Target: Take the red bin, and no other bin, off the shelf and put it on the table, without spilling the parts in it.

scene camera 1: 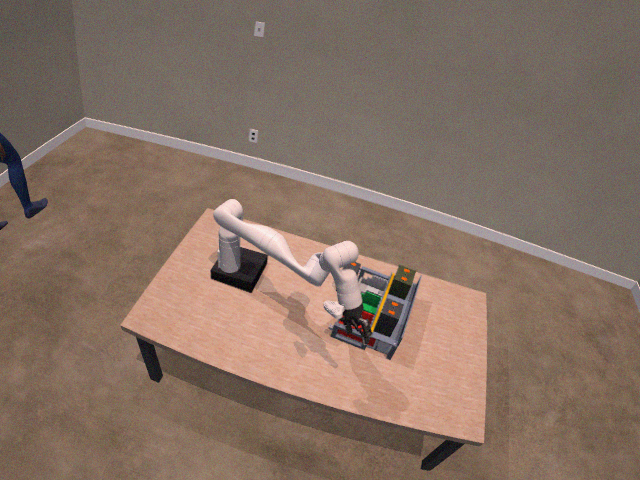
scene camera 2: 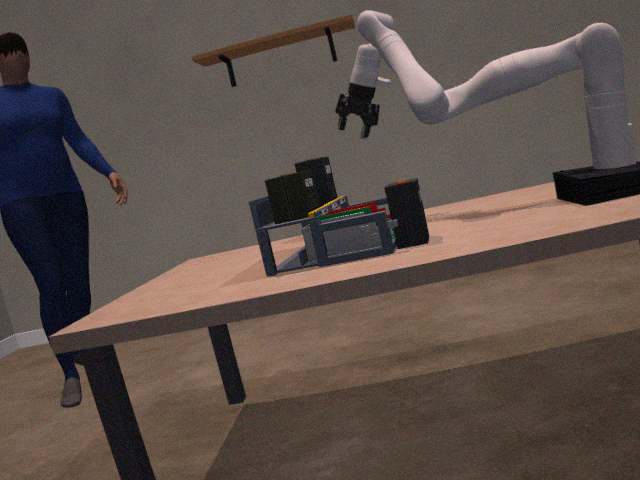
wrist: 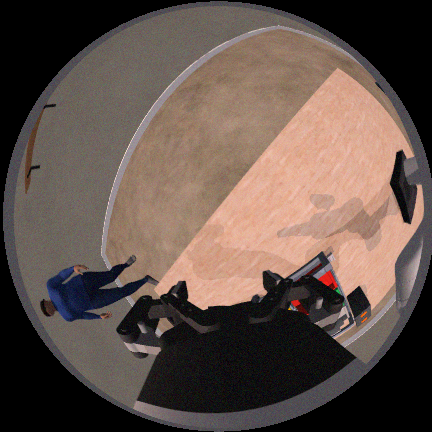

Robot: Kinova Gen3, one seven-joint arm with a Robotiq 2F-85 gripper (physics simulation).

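Where they show: gripper, between the fingertips: (scene camera 1: pixel 357 338) (scene camera 2: pixel 352 134) (wrist: pixel 224 284); arm's base, origin of its link: (scene camera 1: pixel 230 265) (scene camera 2: pixel 612 165).
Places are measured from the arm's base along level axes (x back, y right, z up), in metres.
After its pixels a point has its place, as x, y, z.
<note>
The red bin (scene camera 1: pixel 367 316) @(-0.634, 0.041, 0.005) (scene camera 2: pixel 371 205) @(-0.586, 0.130, 0.016) (wrist: pixel 327 281) @(-0.555, 0.048, -0.049) sits in the blue-grey shelf (scene camera 2: pixel 266 250) @(-0.808, -0.196, -0.003) on the table (scene camera 1: pixel 232 351) @(-0.170, 0.375, -0.057) (scene camera 2: pixel 170 294) @(-1.050, -0.171, -0.058) (wrist: pixel 300 165) @(-0.385, 0.365, -0.058), beside a green bin (scene camera 1: pixel 370 299) @(-0.630, -0.073, -0.011) (scene camera 2: pixel 356 212) @(-0.621, 0.021, 0.016). The arm and gripper partly cover the red bin in scene camera 1 and the wrist view, and its parts are hard to make out. My gripper (scene camera 1: pixel 360 333) @(-0.601, 0.328, 0.217) (scene camera 2: pixel 353 131) @(-0.601, 0.328, 0.217) (wrist: pixel 224 284) @(-0.601, 0.328, 0.217) is open and empty. It points down and hangs well above the shelf, touching no bin.
Two dark boxes (scene camera 1: pixel 404 281) @(-0.738, -0.084, 0.141) (scene camera 1: pixel 388 317) @(-0.699, 0.144, 0.154) stand on the shelf's raised side, behind a yellow bar (scene camera 1: pixel 383 303) @(-0.682, -0.011, 0.054). Another dark box (scene camera 2: pixel 408 214) @(-0.508, -0.189, 0.008) (wrist: pixel 359 302) @(-0.499, -0.099, 0.026) stands on the table against the shelf's other side. A person in blue (scene camera 2: pixel 36 149) (wrist: pixel 75 295) stands beyond the table.
</note>
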